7 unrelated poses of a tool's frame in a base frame.
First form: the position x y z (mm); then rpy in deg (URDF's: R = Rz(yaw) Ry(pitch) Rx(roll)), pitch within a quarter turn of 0, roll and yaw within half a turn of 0.
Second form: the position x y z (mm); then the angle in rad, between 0 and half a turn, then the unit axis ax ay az. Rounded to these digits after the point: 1 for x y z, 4 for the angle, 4 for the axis.
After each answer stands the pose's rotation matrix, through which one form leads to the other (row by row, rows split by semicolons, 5 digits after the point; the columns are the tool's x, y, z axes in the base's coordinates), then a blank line. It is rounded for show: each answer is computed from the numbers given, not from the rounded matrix.
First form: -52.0 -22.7 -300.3 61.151 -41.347 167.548
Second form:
-52.0 -22.7 -300.3 2.9590 -0.3553 -0.4420 -0.8237
-0.73306 0.46098 0.50011; 0.16187 -0.59592 0.78656; 0.66062 0.65755 0.36223

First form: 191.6 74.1 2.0 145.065 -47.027 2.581
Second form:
191.6 74.1 2.0 2.6019 0.9101 -0.1038 0.4012
0.68096 -0.38165 0.62501; 0.03070 -0.83784 -0.54505; 0.73168 0.39035 -0.55882

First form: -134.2 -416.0 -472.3 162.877 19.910 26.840
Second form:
-134.2 -416.0 -472.3 2.7749 0.9574 0.2554 -0.1345
0.83894 0.52095 -0.15746; 0.42451 -0.80745 -0.40965; -0.34054 0.27683 -0.89855

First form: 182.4 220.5 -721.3 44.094 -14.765 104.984
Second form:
182.4 220.5 -721.3 2.0446 0.3763 0.2611 0.8889
-0.25001 -0.64793 0.71950; 0.93410 -0.35700 0.00310; 0.25486 0.67286 0.69448

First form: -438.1 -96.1 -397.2 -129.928 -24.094 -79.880
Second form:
-438.1 -96.1 -397.2 2.7472 -0.7506 0.5110 -0.4188
0.16040 -0.57683 0.80096; -0.89867 -0.42096 -0.12319; 0.40823 -0.70004 -0.58591

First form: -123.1 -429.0 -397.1 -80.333 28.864 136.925
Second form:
-123.1 -429.0 -397.1 2.8967 -0.4095 -0.5150 0.7530
-0.63971 0.23293 -0.73247; 0.59811 -0.44766 -0.66473; -0.48273 -0.86333 0.14706

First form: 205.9 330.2 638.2 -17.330 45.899 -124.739
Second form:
205.9 330.2 638.2 2.1534 0.3148 0.3427 -0.8851
-0.39657 0.90635 -0.14585; -0.57188 -0.36819 -0.73307; -0.71811 -0.20730 0.66433

